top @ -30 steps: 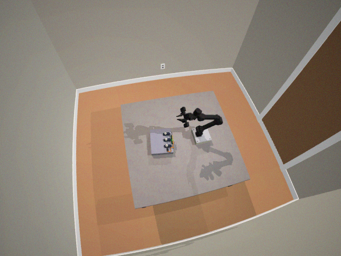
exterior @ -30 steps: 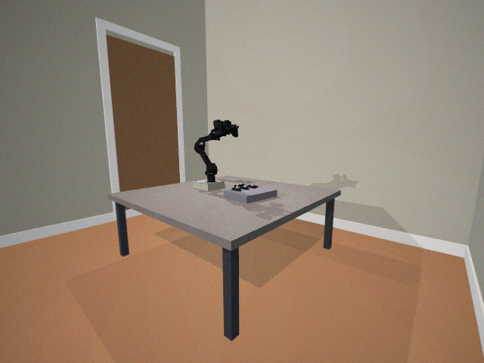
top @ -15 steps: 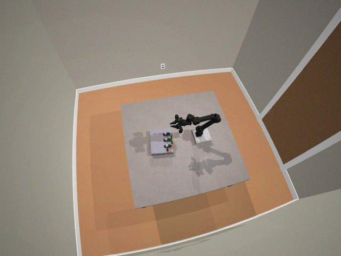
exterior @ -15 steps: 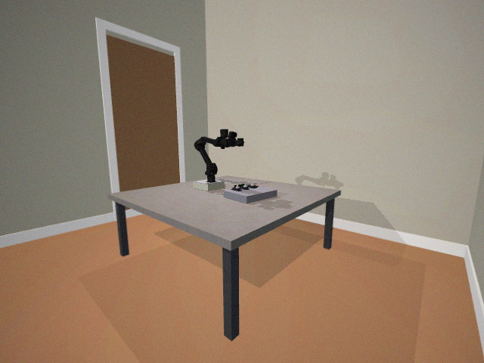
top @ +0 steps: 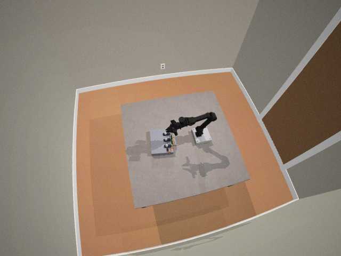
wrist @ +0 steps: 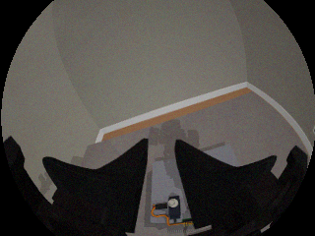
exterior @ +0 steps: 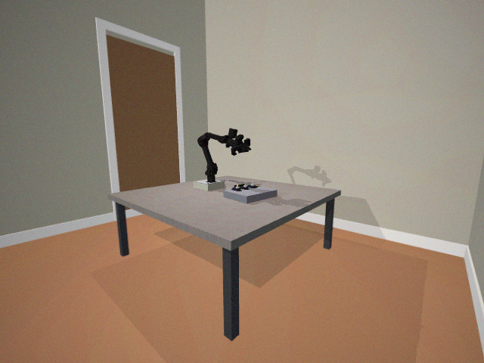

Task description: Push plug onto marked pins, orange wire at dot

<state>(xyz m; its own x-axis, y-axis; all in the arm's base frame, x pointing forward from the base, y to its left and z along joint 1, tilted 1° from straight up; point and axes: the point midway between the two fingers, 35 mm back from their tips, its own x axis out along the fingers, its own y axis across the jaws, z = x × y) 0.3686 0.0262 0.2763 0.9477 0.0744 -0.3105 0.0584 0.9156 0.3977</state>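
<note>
Right now the green band is 250 mm below my gripper tip, 80 mm behind it and 10 mm to the right of it. Round my gripper tip: grey printed holder: 300 mm below, 80 mm ahead, 40 mm to the right.
</note>
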